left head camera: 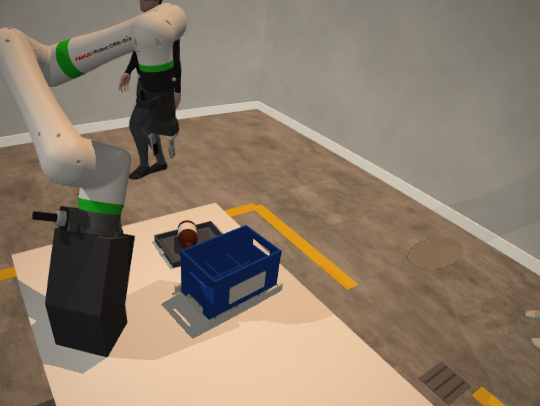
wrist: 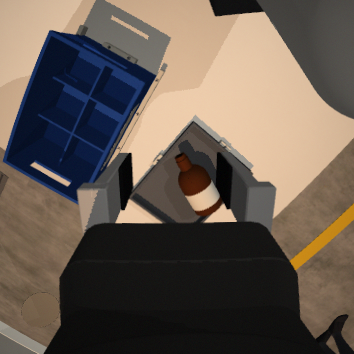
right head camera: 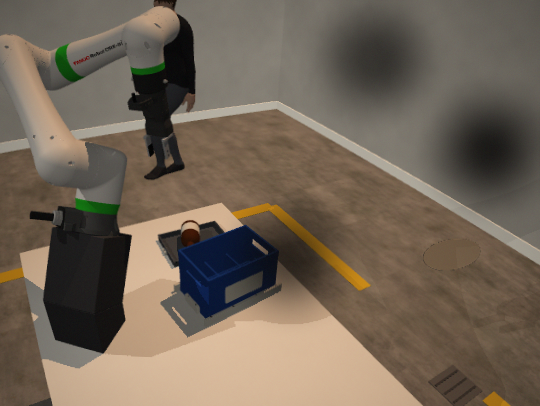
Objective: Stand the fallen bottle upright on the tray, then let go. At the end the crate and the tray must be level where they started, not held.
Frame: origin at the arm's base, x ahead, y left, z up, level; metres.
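Seen in the pictures: gripper, fingertip midpoint: (left head camera: 164,155) (wrist: 174,169) (right head camera: 159,156); arm's base, link origin: (left head camera: 96,232) (right head camera: 93,231).
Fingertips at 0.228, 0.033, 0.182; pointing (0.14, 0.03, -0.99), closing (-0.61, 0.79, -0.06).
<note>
Pixels of each thing's top centre, then the offset from my fingertips to it, as dx, dy, dz. Level surfaces: height alone.
- brown bottle, top centre: (wrist: 195,189) (left head camera: 187,230) (right head camera: 190,230) +0.154, +0.155, -0.407
- blue crate, top centre: (wrist: 63,125) (left head camera: 231,250) (right head camera: 228,250) +0.167, -0.139, -0.311
- pale table, surface height: dz -0.486
A brown bottle (left head camera: 187,234) (right head camera: 190,233) (wrist: 198,188) with a white label lies on its side in the dark, shallow tray (left head camera: 175,259) (right head camera: 173,258) (wrist: 154,199). In the wrist view its neck points to the upper left. The tray sits level on the table. A blue crate (left head camera: 230,272) (right head camera: 228,272) (wrist: 76,116) with inner dividers stands upright beside the tray. My gripper (left head camera: 163,146) (right head camera: 158,146) (wrist: 174,169) is open and empty, pointing down high above the tray. The bottle shows between the fingers in the wrist view, well below them, nearer the right one.
The pale table (left head camera: 280,360) (right head camera: 270,360) (wrist: 300,145) carries the arm's black base (left head camera: 90,290) (right head camera: 85,290). The crate's high walls stand close to the tray. A person (left head camera: 141,125) (right head camera: 186,55) stands on the floor behind the arm. Yellow lines mark the floor.
</note>
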